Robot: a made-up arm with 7 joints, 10 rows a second.
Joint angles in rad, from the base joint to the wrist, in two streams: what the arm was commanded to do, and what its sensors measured. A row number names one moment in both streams.
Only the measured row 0 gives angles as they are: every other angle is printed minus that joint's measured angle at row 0.
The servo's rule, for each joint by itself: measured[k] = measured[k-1] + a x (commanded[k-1-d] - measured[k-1]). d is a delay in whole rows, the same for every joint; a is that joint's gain. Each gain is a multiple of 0.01, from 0.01 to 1. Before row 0 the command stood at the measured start. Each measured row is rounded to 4 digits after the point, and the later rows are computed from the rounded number. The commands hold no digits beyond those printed.
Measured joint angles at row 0:
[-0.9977, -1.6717, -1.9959, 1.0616, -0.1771, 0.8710, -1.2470]
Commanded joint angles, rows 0 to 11:
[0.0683, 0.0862, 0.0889, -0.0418, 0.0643, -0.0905, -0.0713]
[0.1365, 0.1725, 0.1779, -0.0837, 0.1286, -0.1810, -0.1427]
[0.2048, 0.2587, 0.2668, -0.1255, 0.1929, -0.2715, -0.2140]
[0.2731, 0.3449, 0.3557, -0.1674, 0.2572, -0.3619, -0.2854]
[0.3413, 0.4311, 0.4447, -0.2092, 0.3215, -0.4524, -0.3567]
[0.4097, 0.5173, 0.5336, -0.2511, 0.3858, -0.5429, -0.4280]
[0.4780, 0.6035, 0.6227, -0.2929, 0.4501, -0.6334, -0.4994]
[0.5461, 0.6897, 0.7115, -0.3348, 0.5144, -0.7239, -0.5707]
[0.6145, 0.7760, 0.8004, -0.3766, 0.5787, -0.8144, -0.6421]
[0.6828, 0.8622, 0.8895, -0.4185, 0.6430, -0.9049, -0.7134]
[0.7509, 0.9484, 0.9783, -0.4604, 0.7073, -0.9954, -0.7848]
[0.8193, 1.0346, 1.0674, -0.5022, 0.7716, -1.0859, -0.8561]
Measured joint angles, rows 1 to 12:
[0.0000, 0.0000, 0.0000, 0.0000, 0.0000, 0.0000, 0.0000]
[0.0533, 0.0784, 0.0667, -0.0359, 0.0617, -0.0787, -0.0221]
[0.1182, 0.1640, 0.1501, -0.0770, 0.1259, -0.1677, -0.0595]
[0.1857, 0.2502, 0.2376, -0.1187, 0.1902, -0.2580, -0.1074]
[0.2539, 0.3364, 0.3262, -0.1606, 0.2545, -0.3484, -0.1626]
[0.3221, 0.4226, 0.4151, -0.2024, 0.3188, -0.4389, -0.2228]
[0.3904, 0.5088, 0.5040, -0.2443, 0.3831, -0.5294, -0.2864]
[0.4587, 0.5950, 0.5930, -0.2861, 0.4474, -0.6199, -0.3524]
[0.5269, 0.6812, 0.6819, -0.3280, 0.5117, -0.7104, -0.4201]
[0.5952, 0.7675, 0.7708, -0.3698, 0.5760, -0.8009, -0.4889]
[0.6635, 0.8537, 0.8598, -0.4117, 0.6403, -0.8914, -0.5585]
[0.7317, 0.9399, 0.9487, -0.4536, 0.7046, -0.9819, -0.6287]
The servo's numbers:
d 1
a 0.78 0.91 0.75 0.86 0.96 0.87 0.31

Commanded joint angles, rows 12 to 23:
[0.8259, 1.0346, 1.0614, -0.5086, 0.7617, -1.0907, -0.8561]
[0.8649, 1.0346, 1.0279, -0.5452, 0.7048, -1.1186, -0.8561]
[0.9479, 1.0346, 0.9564, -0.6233, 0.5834, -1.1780, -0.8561]
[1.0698, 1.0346, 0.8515, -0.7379, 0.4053, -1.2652, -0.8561]
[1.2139, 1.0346, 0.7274, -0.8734, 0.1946, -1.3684, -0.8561]
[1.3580, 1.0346, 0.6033, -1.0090, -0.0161, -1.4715, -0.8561]
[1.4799, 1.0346, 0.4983, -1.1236, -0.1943, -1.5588, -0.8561]
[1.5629, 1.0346, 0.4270, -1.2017, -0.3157, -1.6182, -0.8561]
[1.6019, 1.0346, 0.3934, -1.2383, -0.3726, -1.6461, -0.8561]
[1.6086, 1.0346, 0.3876, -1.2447, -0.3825, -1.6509, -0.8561]
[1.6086, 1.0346, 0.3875, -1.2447, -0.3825, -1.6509, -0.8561]
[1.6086, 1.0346, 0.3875, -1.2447, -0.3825, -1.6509, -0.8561]
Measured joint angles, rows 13 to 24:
[0.8000, 1.0261, 1.0377, -0.4954, 0.7689, -1.0724, -0.6992]
[0.8202, 1.0338, 1.0555, -0.5068, 0.7620, -1.0883, -0.7478]
[0.8551, 1.0345, 1.0348, -0.5398, 0.7071, -1.1147, -0.7814]
[0.9275, 1.0346, 0.9760, -0.6116, 0.5883, -1.1698, -0.8046]
[1.0385, 1.0346, 0.8826, -0.7202, 0.4126, -1.2528, -0.8206]
[1.1753, 1.0346, 0.7662, -0.8520, 0.2033, -1.3534, -0.8316]
[1.3178, 1.0346, 0.6440, -0.9870, -0.0073, -1.4561, -0.8392]
[1.4442, 1.0346, 0.5347, -1.1045, -0.1868, -1.5454, -0.8444]
[1.5368, 1.0346, 0.4539, -1.1881, -0.3105, -1.6087, -0.8480]
[1.5876, 1.0346, 0.4085, -1.2313, -0.3701, -1.6412, -0.8505]
[1.6040, 1.0346, 0.3928, -1.2428, -0.3820, -1.6496, -0.8522]
[1.6076, 1.0346, 0.3888, -1.2444, -0.3825, -1.6507, -0.8534]

